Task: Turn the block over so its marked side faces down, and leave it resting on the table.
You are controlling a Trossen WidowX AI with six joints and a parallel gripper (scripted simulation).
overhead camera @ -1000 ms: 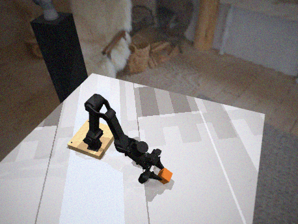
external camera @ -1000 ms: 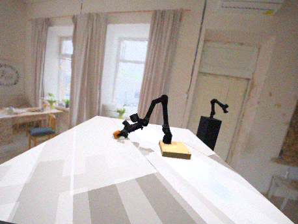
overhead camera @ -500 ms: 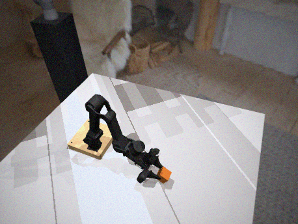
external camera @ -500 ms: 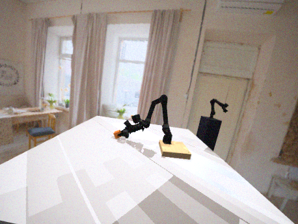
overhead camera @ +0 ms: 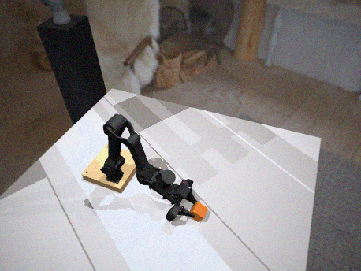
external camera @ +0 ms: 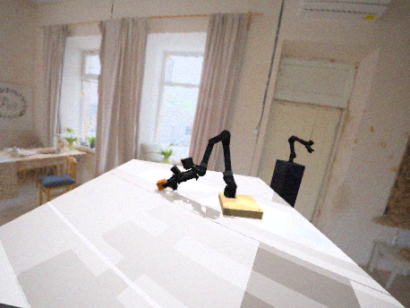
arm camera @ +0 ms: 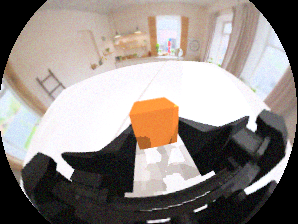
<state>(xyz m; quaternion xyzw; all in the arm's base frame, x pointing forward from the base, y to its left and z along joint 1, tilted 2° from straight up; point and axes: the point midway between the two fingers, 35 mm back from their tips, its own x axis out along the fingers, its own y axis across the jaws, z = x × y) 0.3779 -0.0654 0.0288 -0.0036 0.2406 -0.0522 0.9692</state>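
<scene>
Now: gripper tip 10 mm above the orange block.
</scene>
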